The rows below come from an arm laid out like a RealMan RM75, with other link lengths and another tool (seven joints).
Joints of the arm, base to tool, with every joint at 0 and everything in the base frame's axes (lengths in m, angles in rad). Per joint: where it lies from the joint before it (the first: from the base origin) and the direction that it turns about. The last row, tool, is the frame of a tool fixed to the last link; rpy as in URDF.
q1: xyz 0 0 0.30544 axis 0 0 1
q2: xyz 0 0 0 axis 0 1 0
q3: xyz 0 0 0.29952 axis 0 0 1
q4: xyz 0 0 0 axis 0 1 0
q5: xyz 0 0 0.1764 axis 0 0 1
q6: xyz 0 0 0 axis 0 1 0
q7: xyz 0 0 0.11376 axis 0 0 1
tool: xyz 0.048 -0.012 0.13 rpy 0.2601 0 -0.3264
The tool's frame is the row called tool.
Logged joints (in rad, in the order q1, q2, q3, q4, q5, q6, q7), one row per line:
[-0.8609 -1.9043 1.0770 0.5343 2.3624 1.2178 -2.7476]
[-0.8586 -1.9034 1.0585 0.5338 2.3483 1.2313 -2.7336]
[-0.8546 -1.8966 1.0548 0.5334 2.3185 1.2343 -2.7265]
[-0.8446 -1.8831 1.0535 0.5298 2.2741 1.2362 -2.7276]
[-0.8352 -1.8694 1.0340 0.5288 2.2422 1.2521 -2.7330]
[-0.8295 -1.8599 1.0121 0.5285 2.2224 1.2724 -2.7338]
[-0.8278 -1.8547 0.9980 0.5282 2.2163 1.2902 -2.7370]
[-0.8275 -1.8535 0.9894 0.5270 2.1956 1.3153 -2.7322]
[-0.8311 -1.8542 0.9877 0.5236 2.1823 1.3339 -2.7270]
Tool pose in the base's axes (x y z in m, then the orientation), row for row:
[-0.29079 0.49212 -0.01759 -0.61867 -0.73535 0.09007 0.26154]
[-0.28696 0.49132 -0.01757 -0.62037 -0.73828 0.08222 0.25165]
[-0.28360 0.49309 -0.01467 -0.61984 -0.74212 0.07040 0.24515]
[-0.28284 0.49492 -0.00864 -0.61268 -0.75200 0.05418 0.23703]
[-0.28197 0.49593 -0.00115 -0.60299 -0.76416 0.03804 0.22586]
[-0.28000 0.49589 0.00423 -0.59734 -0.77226 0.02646 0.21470]
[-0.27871 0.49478 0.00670 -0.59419 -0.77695 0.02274 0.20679]
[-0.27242 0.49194 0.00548 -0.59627 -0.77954 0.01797 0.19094]
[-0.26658 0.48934 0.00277 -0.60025 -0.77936 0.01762 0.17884]
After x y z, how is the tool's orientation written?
As a quaternion, x y z w.
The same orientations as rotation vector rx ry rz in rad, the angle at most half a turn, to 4 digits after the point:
[-1.6745 -1.9903 0.2438]
[-1.6876 -2.0084 0.2237]
[-1.6919 -2.0256 0.1922]
[-1.6794 -2.0613 0.1485]
[-1.6626 -2.1069 0.1049]
[-1.6567 -2.1419 0.0734]
[-1.6549 -2.1640 0.0633]
[-1.6749 -2.1898 0.0505]
[-1.6972 -2.2037 0.0498]

